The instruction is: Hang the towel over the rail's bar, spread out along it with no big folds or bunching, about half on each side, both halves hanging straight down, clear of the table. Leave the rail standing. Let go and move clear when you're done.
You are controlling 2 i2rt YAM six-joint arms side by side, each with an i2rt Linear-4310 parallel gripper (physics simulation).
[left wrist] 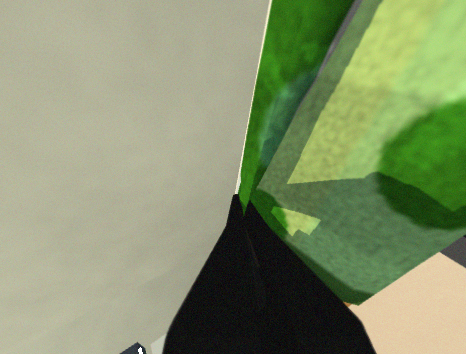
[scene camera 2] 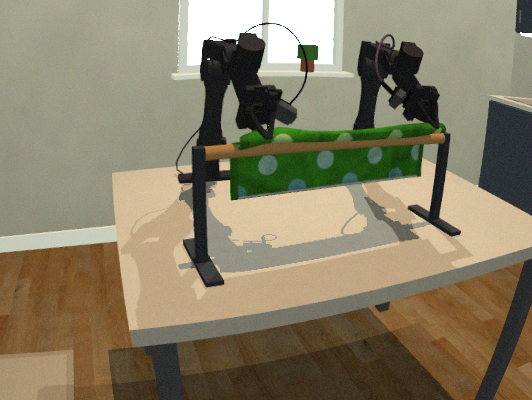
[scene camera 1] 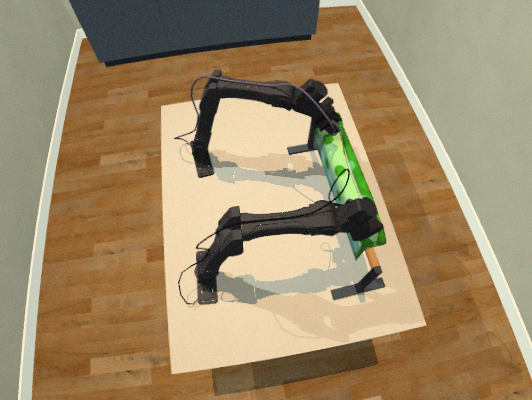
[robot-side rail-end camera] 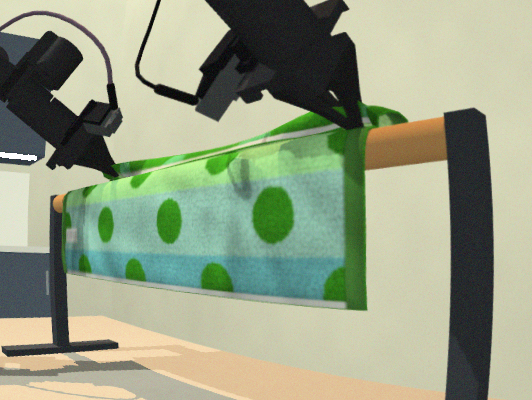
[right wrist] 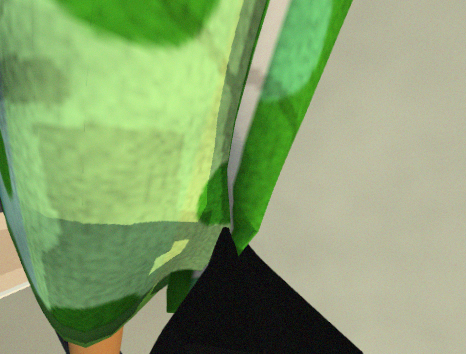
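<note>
The green dotted towel [scene camera 1: 342, 175] [scene camera 2: 325, 175] [robot-side rail-end camera: 225, 225] [left wrist: 430, 65] [right wrist: 115, 175] is spread lengthwise along the rail's wooden bar [scene camera 1: 373, 258] [scene camera 2: 320, 146] [robot-side rail-end camera: 410, 142]. Most of it hangs on the robot side, its lower edge above the table. Its upper part runs over the top of the bar as a raised strip, and no half hangs down on the far side in scene camera 2. My left gripper [scene camera 2: 438, 125] [robot-side rail-end camera: 116, 174] [left wrist: 238, 200] is shut on one upper corner. My right gripper [scene camera 2: 269, 135] [robot-side rail-end camera: 355, 125] [right wrist: 226, 235] is shut on the edge near the other end.
The rail stands upright on two dark posts [scene camera 2: 200, 205] [robot-side rail-end camera: 470, 250] with flat feet on the table [scene camera 1: 250, 340] [scene camera 2: 320, 295]. Bare bar shows between the towel and the post nearer the right gripper. A dark cabinet [scene camera 1: 200, 25] stands beyond the table.
</note>
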